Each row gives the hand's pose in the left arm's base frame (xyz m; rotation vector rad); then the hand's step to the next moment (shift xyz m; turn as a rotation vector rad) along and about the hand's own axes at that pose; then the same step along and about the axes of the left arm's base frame.
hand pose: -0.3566 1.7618 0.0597 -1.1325 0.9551 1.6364
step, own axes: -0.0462 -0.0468 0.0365 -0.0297 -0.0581 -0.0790
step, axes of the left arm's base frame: 0.0431 0.0364 0.0497 0.0808 -0.0630 0.0003
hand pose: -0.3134 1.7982 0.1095 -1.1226 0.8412 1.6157
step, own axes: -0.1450 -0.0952 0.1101 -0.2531 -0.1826 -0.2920
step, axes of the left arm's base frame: 0.0768 0.0814 0.1723 0.2846 -0.2882 0.1365
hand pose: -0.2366 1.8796 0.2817 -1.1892 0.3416 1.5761
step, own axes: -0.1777 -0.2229 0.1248 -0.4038 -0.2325 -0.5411
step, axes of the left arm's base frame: 0.1135 0.0740 0.2802 0.4418 -0.5369 0.1629
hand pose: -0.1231 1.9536 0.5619 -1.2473 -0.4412 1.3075
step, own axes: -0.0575 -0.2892 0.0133 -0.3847 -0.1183 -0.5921
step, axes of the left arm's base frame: 0.1078 0.0168 0.2743 0.4362 -0.5663 0.0399
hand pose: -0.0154 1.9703 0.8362 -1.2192 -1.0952 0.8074
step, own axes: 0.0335 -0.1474 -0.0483 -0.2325 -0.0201 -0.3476
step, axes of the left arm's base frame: 0.0452 -0.0131 0.1516 0.2577 -0.3289 -0.0263
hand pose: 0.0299 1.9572 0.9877 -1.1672 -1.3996 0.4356
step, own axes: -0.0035 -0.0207 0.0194 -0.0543 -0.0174 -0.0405
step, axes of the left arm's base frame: -0.0261 -0.0045 0.0107 0.0187 -0.0672 -0.0050
